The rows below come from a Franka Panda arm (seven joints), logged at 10 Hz.
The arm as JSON. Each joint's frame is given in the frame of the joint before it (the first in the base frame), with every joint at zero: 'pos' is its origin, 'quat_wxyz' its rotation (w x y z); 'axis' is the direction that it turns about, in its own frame. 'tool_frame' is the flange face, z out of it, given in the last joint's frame.
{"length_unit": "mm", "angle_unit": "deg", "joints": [
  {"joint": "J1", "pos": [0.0, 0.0, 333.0], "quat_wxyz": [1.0, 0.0, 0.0, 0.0], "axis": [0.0, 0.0, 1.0]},
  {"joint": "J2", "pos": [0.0, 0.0, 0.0], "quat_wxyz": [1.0, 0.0, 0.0, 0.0], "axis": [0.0, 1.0, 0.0]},
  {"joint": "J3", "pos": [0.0, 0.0, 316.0], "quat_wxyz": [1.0, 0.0, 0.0, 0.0], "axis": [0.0, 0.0, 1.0]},
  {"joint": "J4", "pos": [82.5, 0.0, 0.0], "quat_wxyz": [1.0, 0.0, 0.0, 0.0], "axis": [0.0, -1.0, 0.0]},
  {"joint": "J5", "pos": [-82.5, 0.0, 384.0], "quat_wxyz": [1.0, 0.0, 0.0, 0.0], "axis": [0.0, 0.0, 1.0]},
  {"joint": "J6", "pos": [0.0, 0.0, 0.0], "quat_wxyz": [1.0, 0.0, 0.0, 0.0], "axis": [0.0, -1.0, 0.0]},
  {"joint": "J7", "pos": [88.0, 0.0, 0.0], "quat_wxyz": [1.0, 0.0, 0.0, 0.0], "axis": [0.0, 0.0, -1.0]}
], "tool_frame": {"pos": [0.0, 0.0, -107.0], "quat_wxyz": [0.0, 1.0, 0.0, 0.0]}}
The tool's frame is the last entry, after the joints.
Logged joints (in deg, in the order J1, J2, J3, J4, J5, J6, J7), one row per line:
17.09 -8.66 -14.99 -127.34 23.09 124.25 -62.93
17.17 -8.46 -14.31 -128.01 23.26 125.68 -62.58
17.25 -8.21 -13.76 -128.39 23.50 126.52 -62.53
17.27 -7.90 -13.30 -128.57 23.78 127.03 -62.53
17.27 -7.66 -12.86 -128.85 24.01 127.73 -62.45
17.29 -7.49 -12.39 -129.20 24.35 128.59 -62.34
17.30 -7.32 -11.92 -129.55 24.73 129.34 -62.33
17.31 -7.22 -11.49 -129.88 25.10 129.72 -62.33
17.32 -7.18 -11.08 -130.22 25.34 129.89 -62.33
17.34 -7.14 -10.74 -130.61 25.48 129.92 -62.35
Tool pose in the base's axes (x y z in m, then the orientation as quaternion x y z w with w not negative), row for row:
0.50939 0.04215 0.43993 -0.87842 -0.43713 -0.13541 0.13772
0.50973 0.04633 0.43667 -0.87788 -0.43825 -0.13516 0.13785
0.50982 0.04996 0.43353 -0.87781 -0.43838 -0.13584 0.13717
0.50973 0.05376 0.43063 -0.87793 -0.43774 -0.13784 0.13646
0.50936 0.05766 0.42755 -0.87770 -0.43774 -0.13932 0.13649
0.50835 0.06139 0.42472 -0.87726 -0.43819 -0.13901 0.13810
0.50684 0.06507 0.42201 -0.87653 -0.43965 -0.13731 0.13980
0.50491 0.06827 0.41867 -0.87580 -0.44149 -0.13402 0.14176
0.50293 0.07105 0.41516 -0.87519 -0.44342 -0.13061 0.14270
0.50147 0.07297 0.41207 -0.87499 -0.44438 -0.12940 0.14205
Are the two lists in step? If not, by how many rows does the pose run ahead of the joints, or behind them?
The pose runs 2 rows ahead of the joints: the pose in row i belongs to the joints in row i + 2.
